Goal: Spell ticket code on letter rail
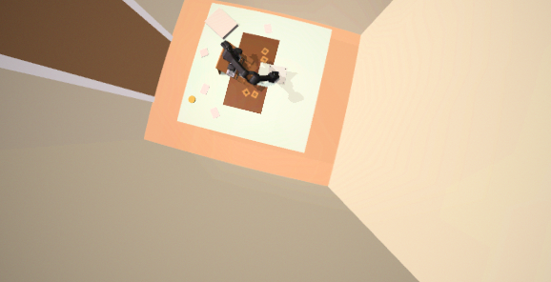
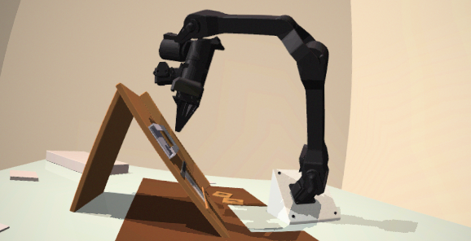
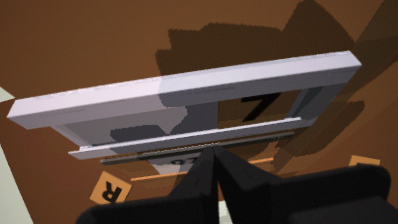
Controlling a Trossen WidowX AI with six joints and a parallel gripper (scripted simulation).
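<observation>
My gripper tip is now 1 cm short of the orange letter tile, 4 cm to the left of it and 2 cm above it. From my gripper tip the other things lie so: brown mat (14 cm behind, 1 cm to the right, 19 cm below); then white ticket (4 cm behind, 4 cm to the left, 10 cm below); then block (41 cm ahead, 16 cm to the right, 19 cm below).
</observation>
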